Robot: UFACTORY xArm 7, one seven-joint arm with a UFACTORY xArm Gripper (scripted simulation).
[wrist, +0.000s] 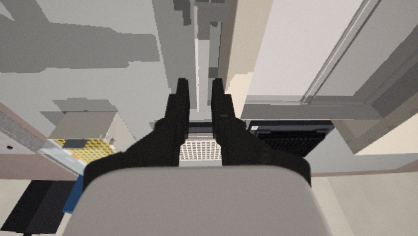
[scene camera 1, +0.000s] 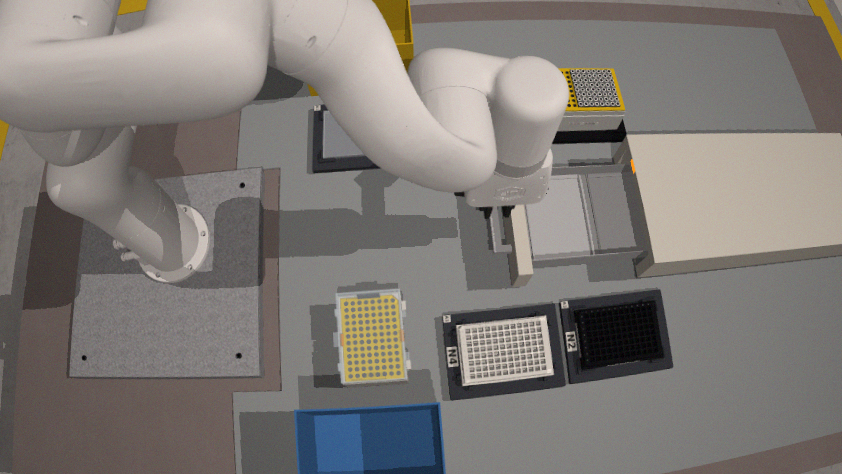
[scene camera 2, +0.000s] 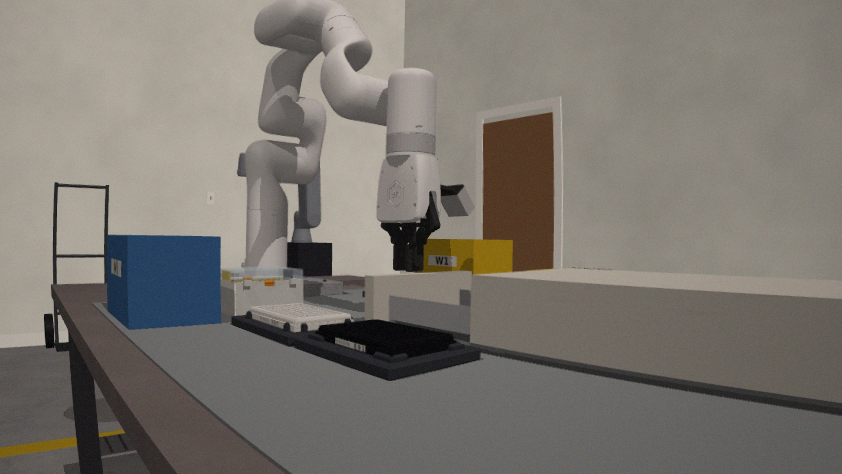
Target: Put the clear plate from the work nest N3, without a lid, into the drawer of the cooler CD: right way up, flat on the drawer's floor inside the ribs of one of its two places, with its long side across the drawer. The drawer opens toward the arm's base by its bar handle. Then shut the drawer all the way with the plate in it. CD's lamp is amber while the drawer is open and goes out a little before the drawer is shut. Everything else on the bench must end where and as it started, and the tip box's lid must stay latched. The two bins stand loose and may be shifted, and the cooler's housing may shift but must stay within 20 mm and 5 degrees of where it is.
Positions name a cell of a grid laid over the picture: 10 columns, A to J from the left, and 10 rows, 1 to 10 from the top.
Labels:
A cooler CD shows in the wrist view (J6), in scene camera 1 (I5) and in scene camera 2 (J8). A black plate shows in the wrist view (H7), in scene camera 1 (H8) and in scene camera 2 (E8). A white plate shows in the wrist view (E7), in scene camera 1 (F8) and in scene camera 2 (D7).

